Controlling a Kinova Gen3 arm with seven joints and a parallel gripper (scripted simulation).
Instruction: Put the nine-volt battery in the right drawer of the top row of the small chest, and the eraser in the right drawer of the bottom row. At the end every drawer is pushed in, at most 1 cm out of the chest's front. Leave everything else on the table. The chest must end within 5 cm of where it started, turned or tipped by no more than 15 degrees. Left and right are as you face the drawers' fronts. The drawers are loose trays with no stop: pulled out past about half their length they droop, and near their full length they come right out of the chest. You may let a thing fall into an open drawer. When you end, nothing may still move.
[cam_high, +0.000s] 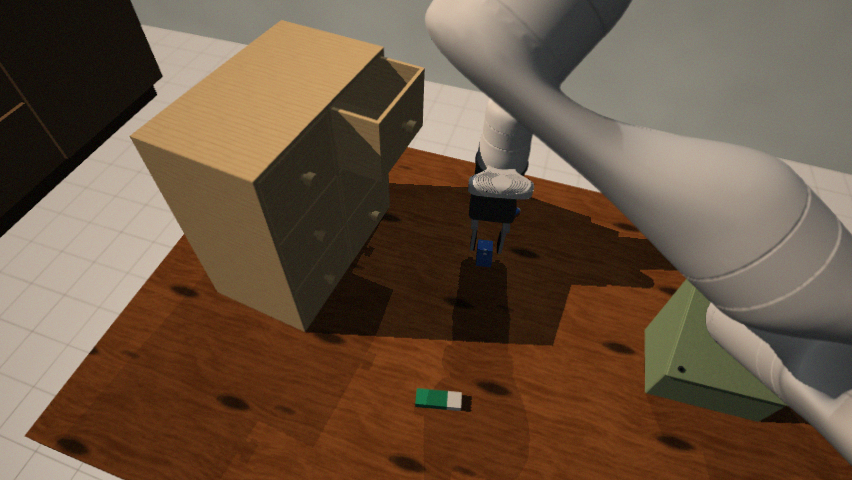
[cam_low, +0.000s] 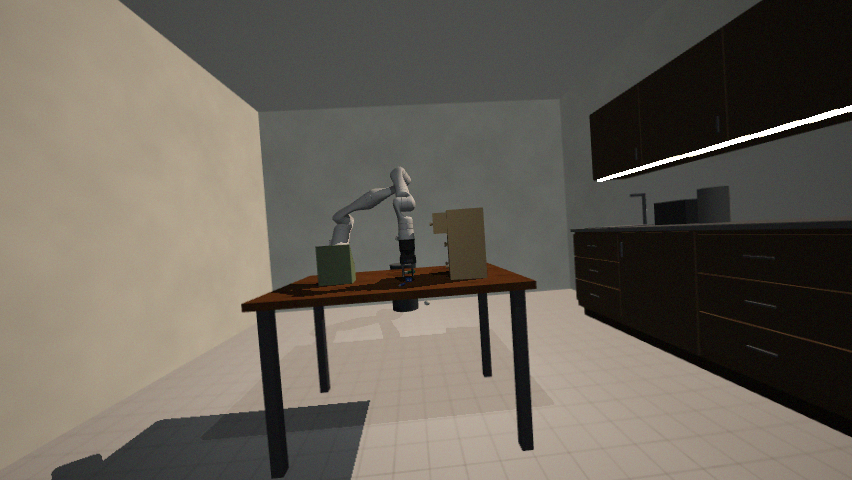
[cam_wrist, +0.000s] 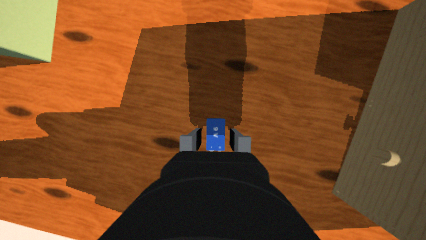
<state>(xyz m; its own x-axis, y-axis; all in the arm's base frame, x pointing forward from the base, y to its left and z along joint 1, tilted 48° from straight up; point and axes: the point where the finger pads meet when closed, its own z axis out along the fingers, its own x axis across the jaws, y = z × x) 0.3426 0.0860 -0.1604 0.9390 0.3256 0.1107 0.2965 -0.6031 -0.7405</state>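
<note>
Now: the nine-volt battery 3 cm below my hand and 1 cm to the right of it. From my hand the other things lie so: eraser: 27 cm to the left, 4 cm below, 4 cm behind; then small blue stick: 11 cm to the right, 4 cm below, 1 cm behind.
</note>
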